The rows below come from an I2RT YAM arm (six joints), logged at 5 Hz.
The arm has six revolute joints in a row. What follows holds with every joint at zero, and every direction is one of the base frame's.
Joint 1 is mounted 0.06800 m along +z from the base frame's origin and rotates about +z.
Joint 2 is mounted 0.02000 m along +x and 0.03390 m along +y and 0.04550 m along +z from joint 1 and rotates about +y.
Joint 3 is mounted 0.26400 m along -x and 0.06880 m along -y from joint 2 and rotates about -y.
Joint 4 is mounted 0.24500 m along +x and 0.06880 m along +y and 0.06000 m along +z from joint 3 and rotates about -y.
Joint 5 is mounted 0.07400 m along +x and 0.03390 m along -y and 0.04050 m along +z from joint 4 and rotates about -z.
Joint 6 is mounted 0.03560 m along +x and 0.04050 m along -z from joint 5 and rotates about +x.
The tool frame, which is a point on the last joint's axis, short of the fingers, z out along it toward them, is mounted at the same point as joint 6; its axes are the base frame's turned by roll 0.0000, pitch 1.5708 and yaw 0.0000 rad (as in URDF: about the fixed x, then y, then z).
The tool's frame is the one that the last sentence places.
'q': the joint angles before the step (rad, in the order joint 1, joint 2, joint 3, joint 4, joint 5, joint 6). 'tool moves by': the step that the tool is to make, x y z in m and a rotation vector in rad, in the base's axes. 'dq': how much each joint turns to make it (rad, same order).
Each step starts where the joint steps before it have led.
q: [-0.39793, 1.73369, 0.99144, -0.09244, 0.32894, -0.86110]
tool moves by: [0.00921, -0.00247, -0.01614, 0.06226, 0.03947, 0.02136]
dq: [-0.00077, 0.07223, 0.03783, -0.02941, -0.04639, 0.01088]
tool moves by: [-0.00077, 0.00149, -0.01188, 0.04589, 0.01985, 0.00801]
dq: [-0.00011, 0.02549, -0.00878, -0.00581, -0.03241, 0.01507]
